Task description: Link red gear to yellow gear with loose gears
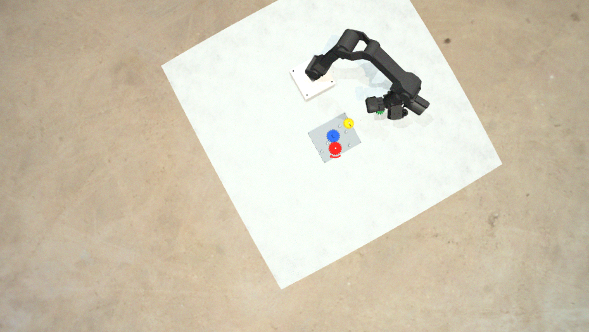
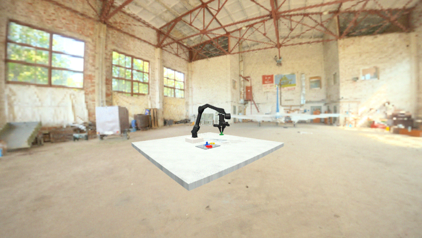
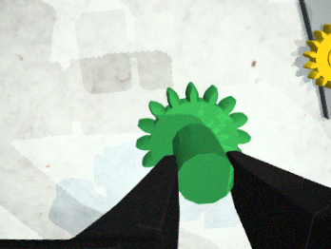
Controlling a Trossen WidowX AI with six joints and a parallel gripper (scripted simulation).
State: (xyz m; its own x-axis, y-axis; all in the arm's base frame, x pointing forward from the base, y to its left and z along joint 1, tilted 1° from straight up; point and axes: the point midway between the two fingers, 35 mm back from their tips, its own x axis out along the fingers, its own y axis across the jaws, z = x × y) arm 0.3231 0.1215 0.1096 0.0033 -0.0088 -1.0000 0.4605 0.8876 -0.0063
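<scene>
Right now the large blue gear is 23 cm to the right of my gripper tip, 10 cm below it and 3 cm behind it. Also, from my gripper tip: red gear (26 cm to the right, 11 cm below, 2 cm ahead); then small green gear (1 cm below).
</scene>
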